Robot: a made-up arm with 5 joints.
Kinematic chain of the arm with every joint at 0, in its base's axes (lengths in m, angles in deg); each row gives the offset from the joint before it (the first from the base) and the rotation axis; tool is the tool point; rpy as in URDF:
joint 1: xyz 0 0 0.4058 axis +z
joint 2: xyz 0 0 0 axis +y
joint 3: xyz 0.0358 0 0.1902 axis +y
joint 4: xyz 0.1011 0 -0.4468 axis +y
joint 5: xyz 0.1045 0 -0.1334 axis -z
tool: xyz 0 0 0 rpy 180 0 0
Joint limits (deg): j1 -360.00..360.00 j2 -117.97..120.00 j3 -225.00..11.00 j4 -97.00..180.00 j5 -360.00..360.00
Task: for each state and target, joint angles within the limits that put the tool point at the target. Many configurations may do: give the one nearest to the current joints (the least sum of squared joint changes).
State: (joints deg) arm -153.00 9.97 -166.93 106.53 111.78
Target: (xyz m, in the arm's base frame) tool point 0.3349 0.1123 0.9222
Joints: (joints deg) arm -161.46 -27.82 -202.78 130.64 111.78
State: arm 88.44 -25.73 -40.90 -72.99 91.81
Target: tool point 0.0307 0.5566 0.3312
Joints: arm 86.84 12.99 -45.54 -43.89 91.81
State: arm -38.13 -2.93 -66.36 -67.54 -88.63
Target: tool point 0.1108 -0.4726 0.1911
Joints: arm -76.81 29.68 -42.60 -56.41 -88.63
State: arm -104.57 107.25 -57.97 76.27 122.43
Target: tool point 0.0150 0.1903 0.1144
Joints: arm -94.51 85.68 -39.12 122.27 122.43
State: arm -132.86 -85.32 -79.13 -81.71 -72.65
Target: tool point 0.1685 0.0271 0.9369
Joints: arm -170.86 -74.21 -71.13 -79.84 -72.65
